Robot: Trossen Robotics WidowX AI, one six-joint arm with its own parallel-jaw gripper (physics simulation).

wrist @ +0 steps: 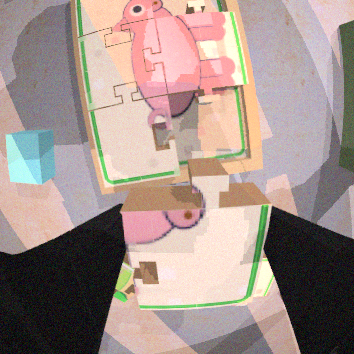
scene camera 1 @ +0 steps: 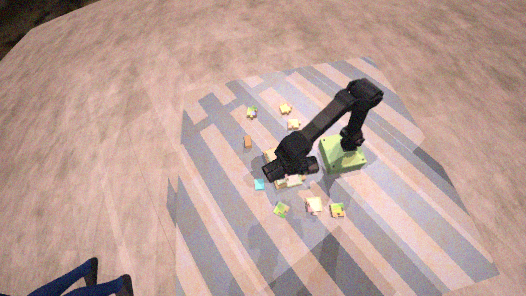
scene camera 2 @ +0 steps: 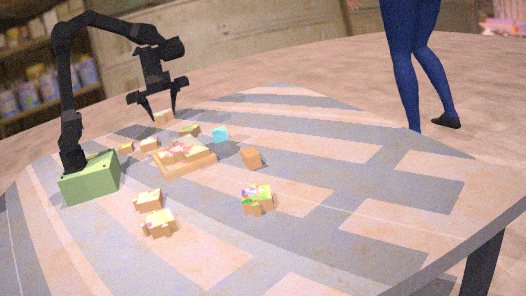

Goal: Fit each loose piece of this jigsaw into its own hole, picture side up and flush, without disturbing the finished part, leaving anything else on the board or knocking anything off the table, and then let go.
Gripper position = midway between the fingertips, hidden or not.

Observation:
In view: the gripper (scene camera 2: 164, 118) and a jigsaw board (scene camera 2: 170, 172).
The gripper also shows in the wrist view (wrist: 194, 214). The jigsaw board shows as well in the wrist view (wrist: 228, 129).

